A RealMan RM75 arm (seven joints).
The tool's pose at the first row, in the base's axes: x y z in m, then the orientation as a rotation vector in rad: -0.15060 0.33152 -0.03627 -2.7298 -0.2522 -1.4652
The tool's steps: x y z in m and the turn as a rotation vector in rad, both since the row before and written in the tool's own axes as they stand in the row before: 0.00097 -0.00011 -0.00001 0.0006 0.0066 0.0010; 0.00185 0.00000 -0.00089 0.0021 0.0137 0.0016; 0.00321 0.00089 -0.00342 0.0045 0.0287 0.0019; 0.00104 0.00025 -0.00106 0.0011 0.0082 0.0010; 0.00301 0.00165 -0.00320 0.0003 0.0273 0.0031; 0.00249 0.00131 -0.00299 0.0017 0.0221 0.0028; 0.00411 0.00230 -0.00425 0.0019 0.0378 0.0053; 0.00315 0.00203 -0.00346 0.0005 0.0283 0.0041; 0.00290 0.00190 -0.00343 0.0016 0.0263 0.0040
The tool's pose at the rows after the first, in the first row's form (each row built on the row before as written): -0.15010 0.33175 -0.03546 -2.7238 -0.2510 -1.4734; -0.14984 0.33189 -0.03343 -2.7106 -0.2497 -1.4900; -0.15087 0.33103 -0.02885 -2.6830 -0.2490 -1.5247; -0.15121 0.33078 -0.02740 -2.6751 -0.2480 -1.5345; -0.15218 0.32911 -0.02312 -2.6510 -0.2428 -1.5688; -0.15338 0.32772 -0.01945 -2.6300 -0.2392 -1.5954; -0.15487 0.32533 -0.01377 -2.5941 -0.2315 -1.6407; -0.15631 0.32316 -0.00938 -2.5673 -0.2249 -1.6745; -0.15796 0.32106 -0.00530 -2.5412 -0.2193 -1.7049
